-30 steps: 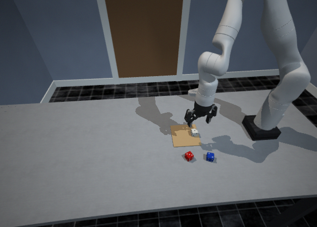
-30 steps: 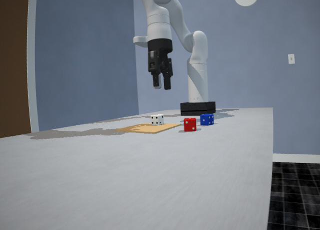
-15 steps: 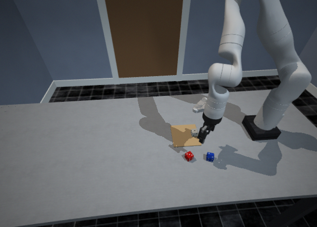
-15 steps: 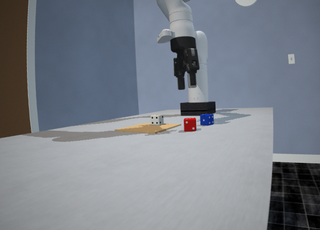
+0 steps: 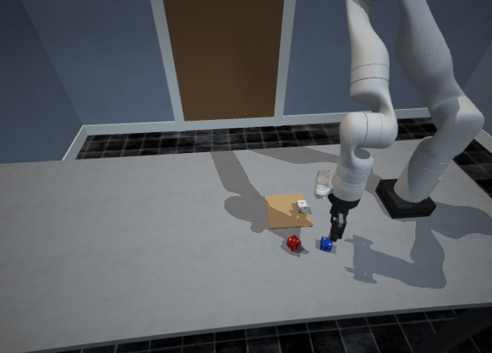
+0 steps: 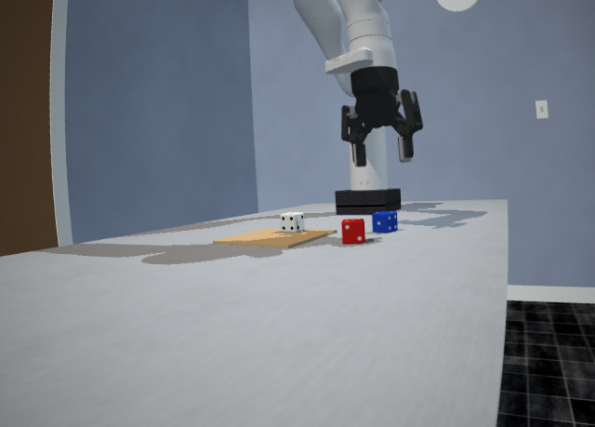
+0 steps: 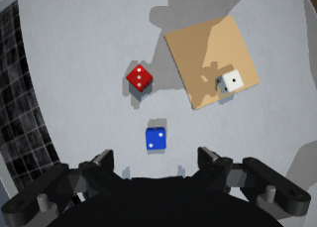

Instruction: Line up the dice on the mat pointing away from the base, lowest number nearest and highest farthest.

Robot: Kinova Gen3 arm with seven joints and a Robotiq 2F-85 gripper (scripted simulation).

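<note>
Now: the blue die 100 mm below my hand. From my hand the other things lie so: white die (140 mm to the right, 90 mm below, 50 mm ahead); tan mat (140 mm to the right, 110 mm below, 100 mm ahead); red die (100 mm below, 100 mm ahead, 10 mm to the right).
</note>
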